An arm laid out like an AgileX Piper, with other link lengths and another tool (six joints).
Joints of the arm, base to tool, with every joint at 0 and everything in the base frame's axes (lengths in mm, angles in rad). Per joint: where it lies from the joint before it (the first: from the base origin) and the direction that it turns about. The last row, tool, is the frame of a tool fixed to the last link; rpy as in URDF.
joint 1: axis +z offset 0 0 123
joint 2: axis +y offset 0 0 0
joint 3: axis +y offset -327.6 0 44.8
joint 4: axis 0.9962 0 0.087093 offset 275.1 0 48.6
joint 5: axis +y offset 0 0 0
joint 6: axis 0.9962 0 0.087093 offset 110.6 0 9.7
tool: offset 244.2 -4 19.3 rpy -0.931 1.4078 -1.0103
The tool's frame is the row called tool.
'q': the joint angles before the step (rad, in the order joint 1, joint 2, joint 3, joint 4, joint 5, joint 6). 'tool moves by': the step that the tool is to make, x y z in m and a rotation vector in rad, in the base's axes. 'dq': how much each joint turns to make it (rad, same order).
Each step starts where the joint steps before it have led.
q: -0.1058 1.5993 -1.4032 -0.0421 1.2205 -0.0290
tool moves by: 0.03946 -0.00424 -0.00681 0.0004 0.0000 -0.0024
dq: 0.0000 0.1233 -0.1316 -0.0001 0.0085 0.0022
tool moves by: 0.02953 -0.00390 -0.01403 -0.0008 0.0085 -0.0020
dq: 0.0000 0.1051 -0.0987 -0.0022 0.0021 0.0022
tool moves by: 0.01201 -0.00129 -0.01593 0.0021 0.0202 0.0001
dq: 0.0000 0.0641 -0.0438 0.0000 0.0001 -0.0001
